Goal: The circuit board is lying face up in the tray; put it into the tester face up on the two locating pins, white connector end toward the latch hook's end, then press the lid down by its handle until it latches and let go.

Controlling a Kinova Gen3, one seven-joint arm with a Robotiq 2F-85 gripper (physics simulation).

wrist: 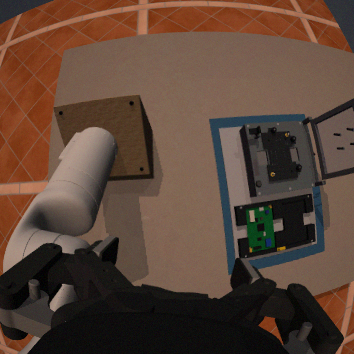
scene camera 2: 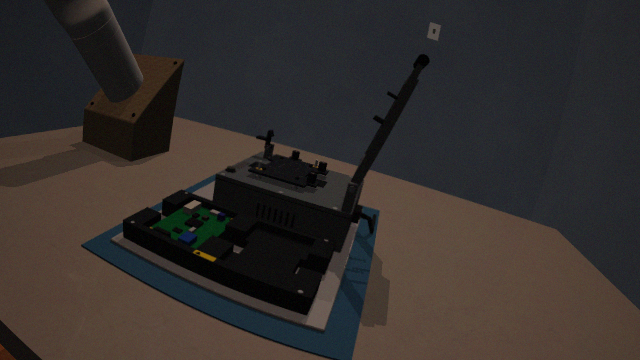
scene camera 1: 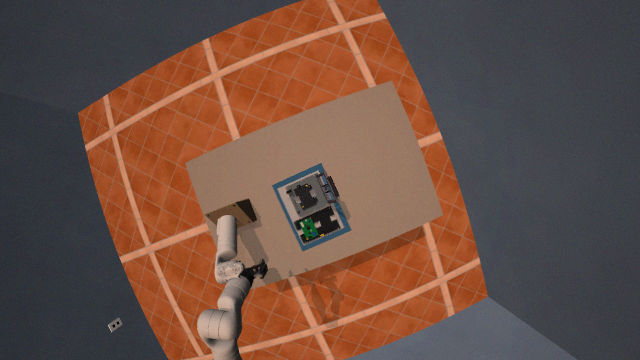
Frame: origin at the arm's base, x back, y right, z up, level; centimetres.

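Seen in the pictures: gripper, fingertip midpoint: (wrist: 175, 261) (scene camera 1: 251, 261); arm's base at its link origin: (wrist: 96, 146) (scene camera 2: 125, 86) (scene camera 1: 228, 220).
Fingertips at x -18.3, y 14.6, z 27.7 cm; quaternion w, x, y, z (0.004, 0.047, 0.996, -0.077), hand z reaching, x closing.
Note:
Offsets run from my fingertips to a thing's middle. "*": to the spot under its first point. Level surfaces: height alone.
The green circuit board @(dx -20.5, dy +0.3, dz -38.4 cm) (scene camera 1: 308, 228) (scene camera 2: 170, 222) (wrist: 268, 225) lies face up in the left pocket of the black tray @(* dx -31.7, dy +4.7, dz -38.2 cm) (scene camera 2: 250, 280) (wrist: 292, 215), its white connector @(dx -17.6, dy -2.8, dz -38.3 cm) (scene camera 2: 192, 206) (wrist: 251, 215) at the left. The grey tester @(* dx -31.6, dy -14.6, dz -34.7 cm) (scene camera 1: 322, 198) (scene camera 2: 335, 197) (wrist: 307, 150) stands behind the tray. Its lid (scene camera 2: 390, 117) (wrist: 334, 112) is raised and leans out to the right. Two brass locating pins show bare on the nest, and the latch hook @(dx -15.6, dy -22.0, dz -31.6 cm) (scene camera 2: 269, 142) (wrist: 257, 131) stands at the left. My gripper (scene camera 1: 262, 269) (wrist: 175, 261) is open and empty, well left of the tray, and does not show in scene camera 2.
The tray and tester stand on a white plate with a blue mat (scene camera 1: 281, 190) (scene camera 2: 365, 300) (wrist: 225, 200) around it. The wooden base block (scene camera 1: 220, 214) (scene camera 2: 155, 90) (wrist: 125, 120) carries my arm (scene camera 1: 227, 240) (scene camera 2: 100, 55) (wrist: 75, 185) at the left of the table @(dz -40.7 cm) (scene camera 1: 360, 135).

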